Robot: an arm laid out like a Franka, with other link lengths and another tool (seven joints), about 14 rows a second.
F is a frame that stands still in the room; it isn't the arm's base.
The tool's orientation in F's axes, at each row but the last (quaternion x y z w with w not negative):
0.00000, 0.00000, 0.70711, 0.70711
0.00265, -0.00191, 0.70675, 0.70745
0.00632, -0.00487, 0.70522, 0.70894
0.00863, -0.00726, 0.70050, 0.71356
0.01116, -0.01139, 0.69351, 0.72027
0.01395, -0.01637, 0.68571, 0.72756
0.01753, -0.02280, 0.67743, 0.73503
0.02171, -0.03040, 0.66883, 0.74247
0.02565, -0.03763, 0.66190, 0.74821
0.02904, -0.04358, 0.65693, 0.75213
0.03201, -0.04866, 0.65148, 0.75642
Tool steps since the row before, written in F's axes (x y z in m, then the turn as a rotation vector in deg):
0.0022, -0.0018, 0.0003, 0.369, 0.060, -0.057
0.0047, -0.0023, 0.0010, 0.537, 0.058, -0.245
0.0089, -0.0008, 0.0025, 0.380, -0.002, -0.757
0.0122, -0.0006, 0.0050, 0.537, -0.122, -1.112
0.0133, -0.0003, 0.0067, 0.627, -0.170, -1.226
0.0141, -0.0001, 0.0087, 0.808, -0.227, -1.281
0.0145, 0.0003, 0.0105, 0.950, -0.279, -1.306
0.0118, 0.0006, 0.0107, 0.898, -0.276, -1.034
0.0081, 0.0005, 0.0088, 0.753, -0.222, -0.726
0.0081, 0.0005, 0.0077, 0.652, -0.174, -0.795
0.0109, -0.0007, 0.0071, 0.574, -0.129, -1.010
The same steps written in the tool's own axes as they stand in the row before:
-0.0018, -0.0022, 0.0003, 0.060, -0.369, -0.057
-0.0023, -0.0047, 0.0010, 0.057, -0.537, -0.245
-0.0007, -0.0089, 0.0025, -0.012, -0.382, -0.756
-0.0003, -0.0122, 0.0050, -0.137, -0.542, -1.108
0.0004, -0.0133, 0.0067, -0.185, -0.633, -1.221
0.0011, -0.0141, 0.0086, -0.234, -0.817, -1.274
0.0021, -0.0145, 0.0103, -0.275, -0.963, -1.297
0.0026, -0.0118, 0.0104, -0.258, -0.913, -1.025
0.0023, -0.0081, 0.0085, -0.194, -0.766, -0.720
0.0024, -0.0081, 0.0074, -0.167, -0.659, -0.791
0.0017, -0.0110, 0.0068, -0.159, -0.572, -1.007

